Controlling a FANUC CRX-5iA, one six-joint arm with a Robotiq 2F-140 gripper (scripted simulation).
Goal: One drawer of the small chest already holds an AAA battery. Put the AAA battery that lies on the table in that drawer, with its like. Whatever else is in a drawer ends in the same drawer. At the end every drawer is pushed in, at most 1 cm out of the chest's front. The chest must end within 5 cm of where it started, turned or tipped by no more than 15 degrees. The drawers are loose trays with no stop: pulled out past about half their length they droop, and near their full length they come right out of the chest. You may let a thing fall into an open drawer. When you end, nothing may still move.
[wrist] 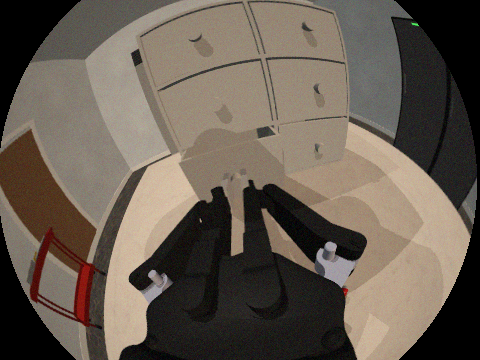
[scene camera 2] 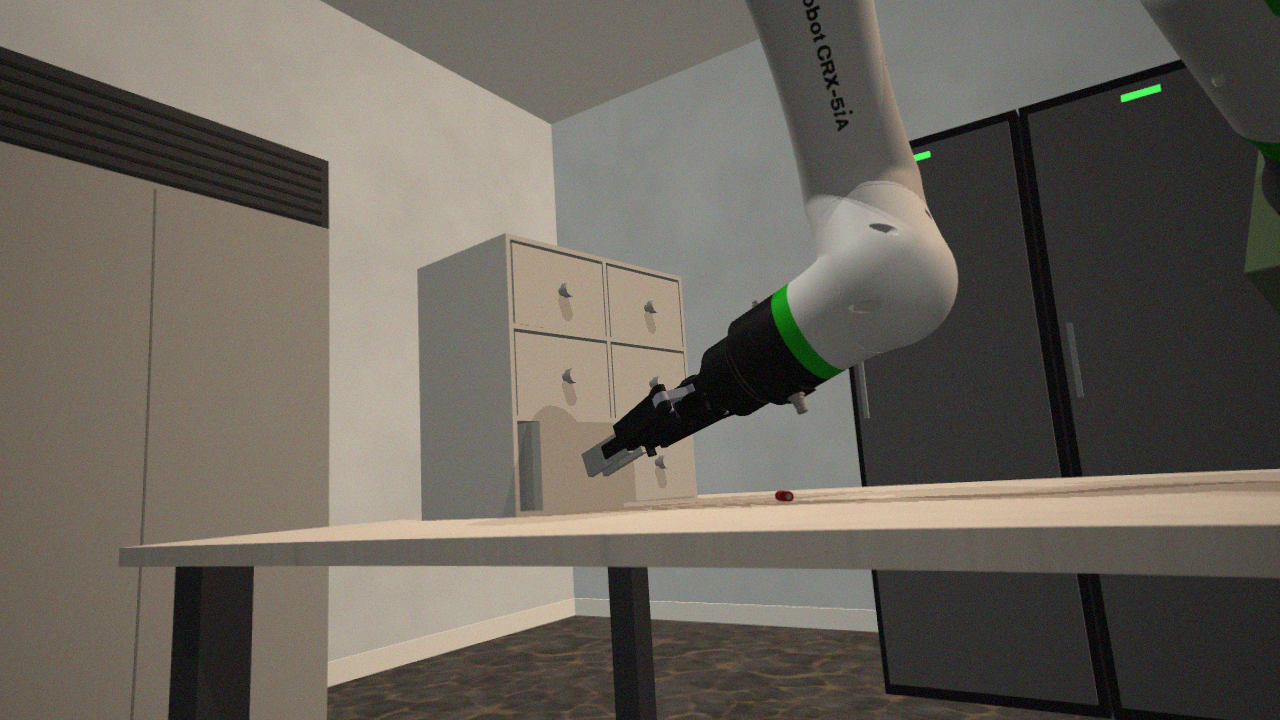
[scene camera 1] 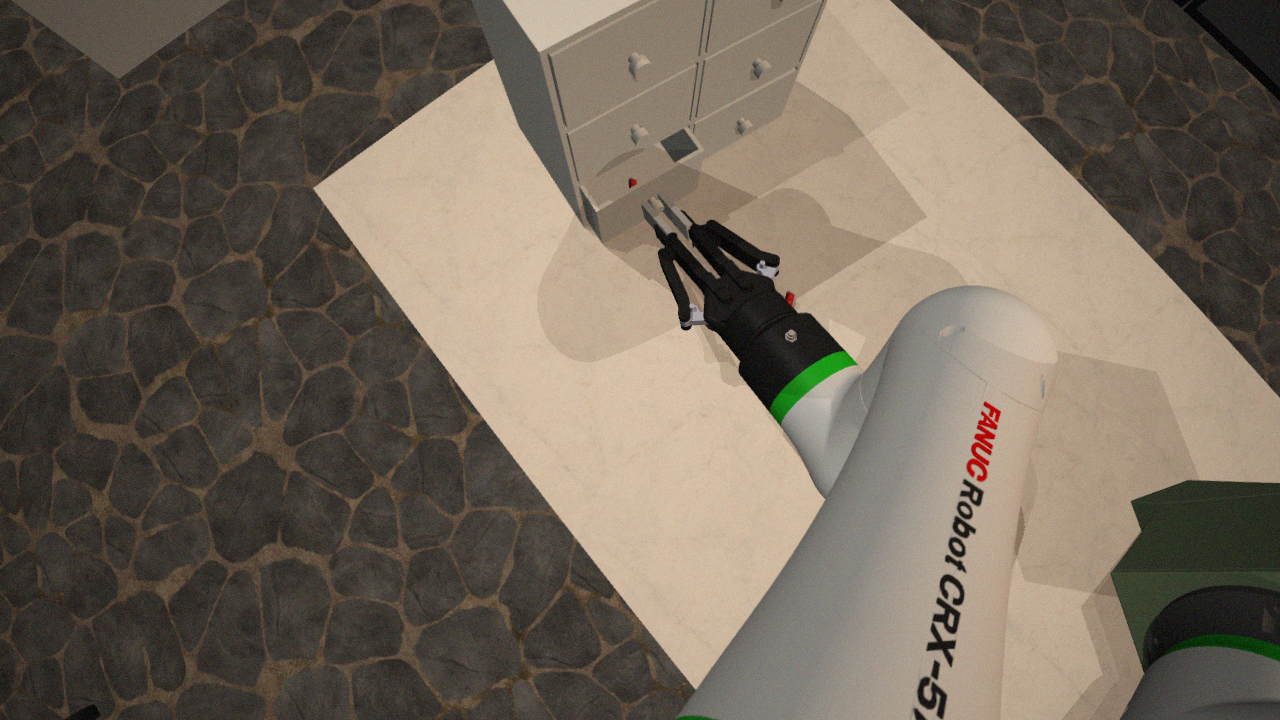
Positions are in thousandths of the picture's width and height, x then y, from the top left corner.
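My gripper: visible in scene camera 1 (511, 284), scene camera 2 (464, 647) and the wrist view (493, 499).
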